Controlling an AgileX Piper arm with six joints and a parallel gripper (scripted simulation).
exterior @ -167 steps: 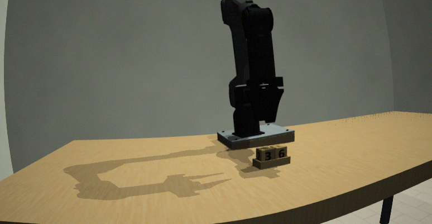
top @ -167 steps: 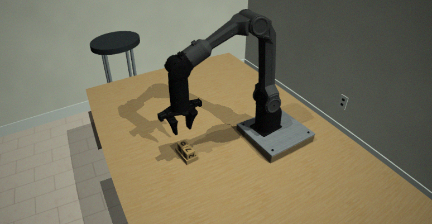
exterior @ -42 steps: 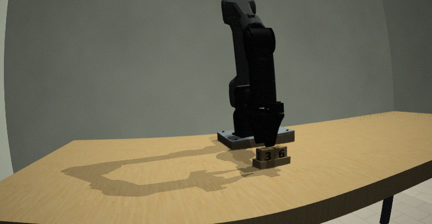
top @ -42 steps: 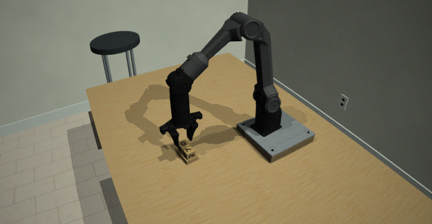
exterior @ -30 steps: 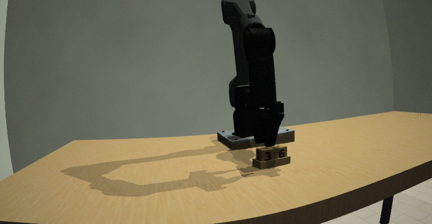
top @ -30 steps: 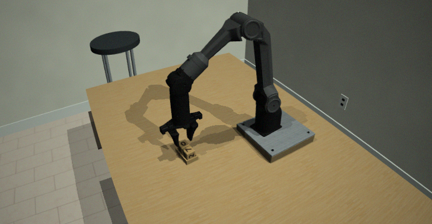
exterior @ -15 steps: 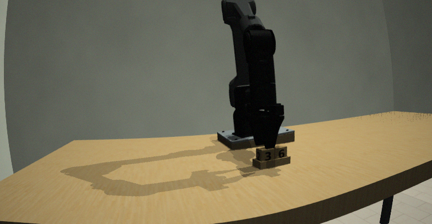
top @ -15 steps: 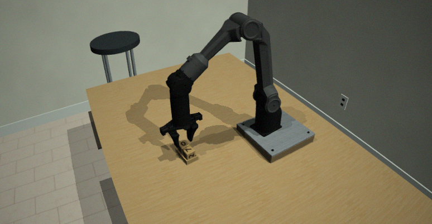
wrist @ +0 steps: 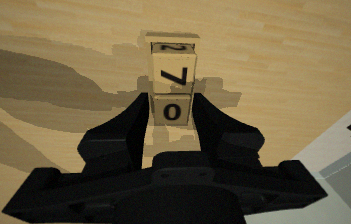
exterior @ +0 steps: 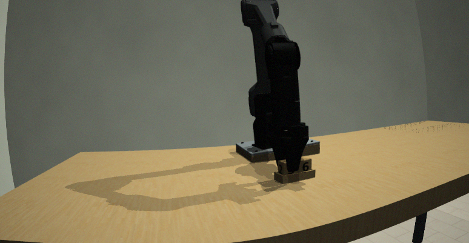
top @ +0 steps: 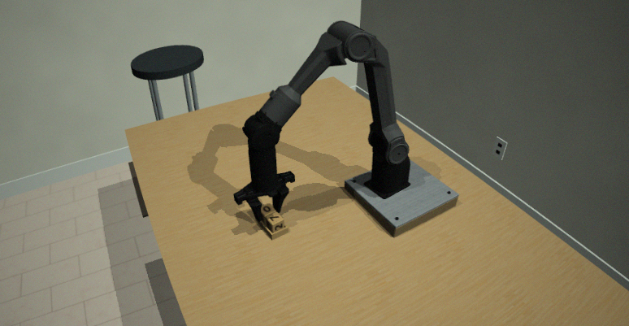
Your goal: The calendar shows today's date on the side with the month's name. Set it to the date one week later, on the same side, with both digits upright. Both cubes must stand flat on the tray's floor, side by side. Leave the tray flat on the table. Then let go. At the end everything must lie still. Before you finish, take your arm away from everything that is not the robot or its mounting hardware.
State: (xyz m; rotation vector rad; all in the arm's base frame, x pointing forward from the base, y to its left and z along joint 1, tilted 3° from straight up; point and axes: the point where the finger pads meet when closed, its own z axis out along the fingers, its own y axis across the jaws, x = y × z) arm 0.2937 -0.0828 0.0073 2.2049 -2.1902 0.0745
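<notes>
The small wooden tray lies 20 mm to the left of my hand and 20 mm below it.
</notes>
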